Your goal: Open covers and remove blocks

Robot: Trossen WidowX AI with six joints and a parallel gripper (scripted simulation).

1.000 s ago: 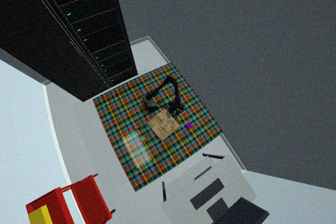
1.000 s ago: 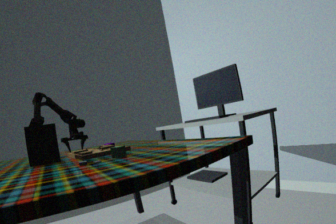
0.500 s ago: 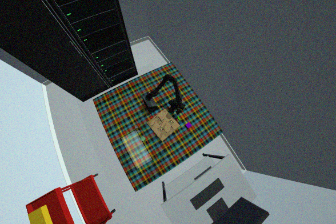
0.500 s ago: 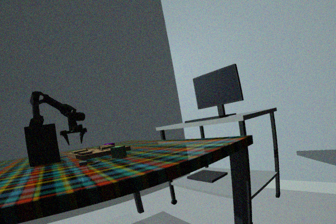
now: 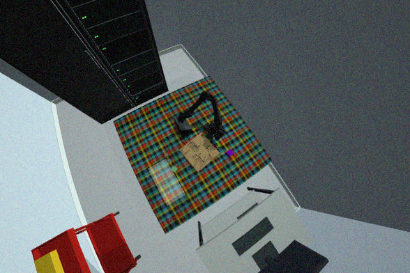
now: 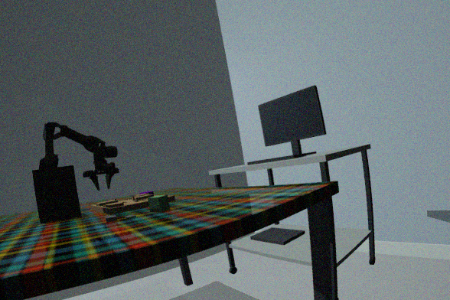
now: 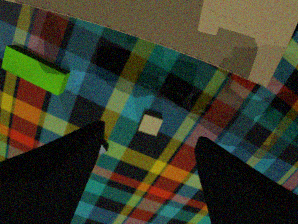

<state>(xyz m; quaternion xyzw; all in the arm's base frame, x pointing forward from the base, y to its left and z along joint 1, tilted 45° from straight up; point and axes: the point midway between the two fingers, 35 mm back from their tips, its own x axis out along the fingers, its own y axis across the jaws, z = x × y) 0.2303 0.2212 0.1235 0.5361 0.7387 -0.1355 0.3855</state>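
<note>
My gripper tip is 11 cm short of the bright green block, 7 cm above it and 4 cm to the right of it. Also, from my gripper tip: purple block: 24 cm ahead, 11 cm to the left, 7 cm below; grey piece: 50 cm to the right, 7 cm below; pale green block: 47 cm to the right, 17 cm ahead, 6 cm below.
</note>
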